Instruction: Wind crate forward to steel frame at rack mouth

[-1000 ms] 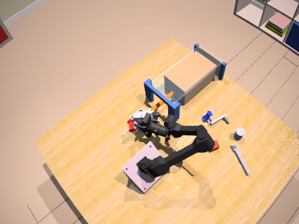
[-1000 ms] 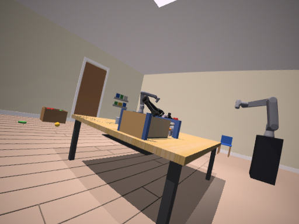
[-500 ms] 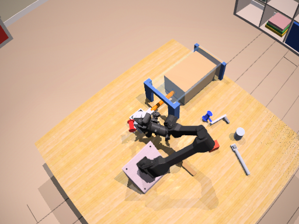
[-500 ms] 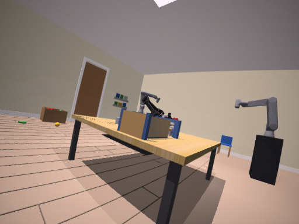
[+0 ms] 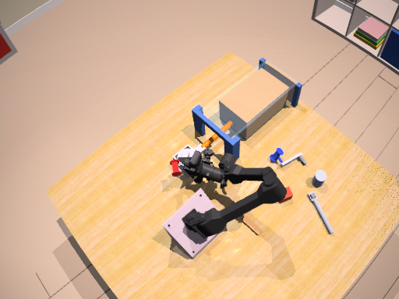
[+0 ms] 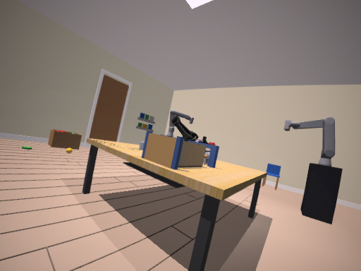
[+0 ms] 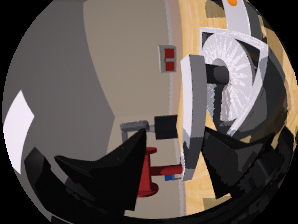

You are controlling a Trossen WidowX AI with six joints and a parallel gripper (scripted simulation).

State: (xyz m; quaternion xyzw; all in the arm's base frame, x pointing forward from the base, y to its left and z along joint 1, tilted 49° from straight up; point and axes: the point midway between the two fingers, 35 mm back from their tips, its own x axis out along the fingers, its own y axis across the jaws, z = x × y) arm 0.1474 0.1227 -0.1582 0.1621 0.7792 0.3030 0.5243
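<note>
Now: gripper tip 1 cm to the left of the crank handle and 1 cm above it. Also, from my gripper tip: blue steel frame 21 cm ahead, 1 cm to the left, 3 cm below; then winch 3 cm ahead, 1 cm to the left, 10 cm below; then red knob 4 cm behind, 3 cm to the right, 2 cm above.
</note>
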